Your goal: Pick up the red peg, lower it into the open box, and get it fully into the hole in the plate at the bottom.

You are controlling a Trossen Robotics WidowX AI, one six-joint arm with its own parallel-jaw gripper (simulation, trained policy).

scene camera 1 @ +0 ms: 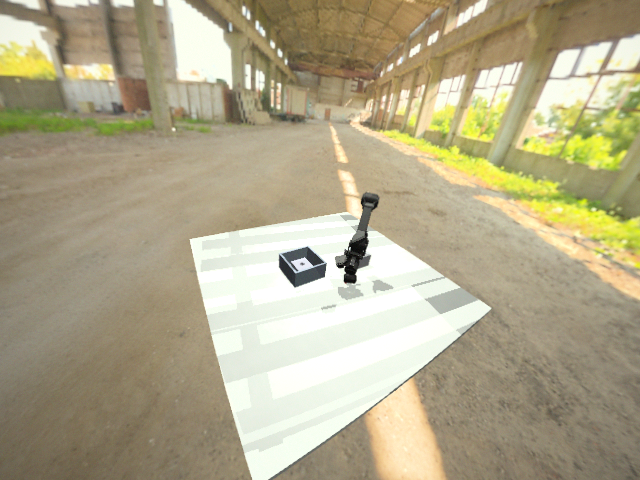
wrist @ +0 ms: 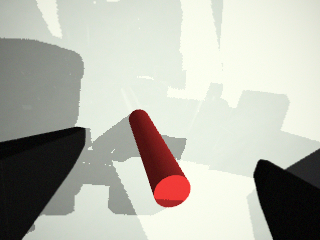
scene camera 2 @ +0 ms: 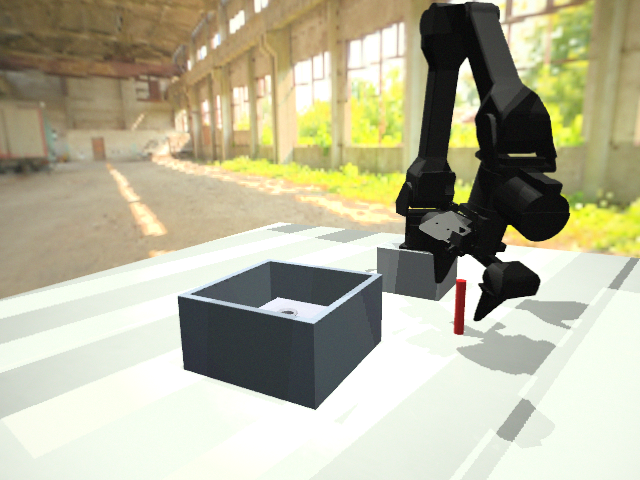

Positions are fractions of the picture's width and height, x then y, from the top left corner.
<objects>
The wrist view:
my gripper: 0.53, 0.63
red peg: 0.53, 0.78
</objects>
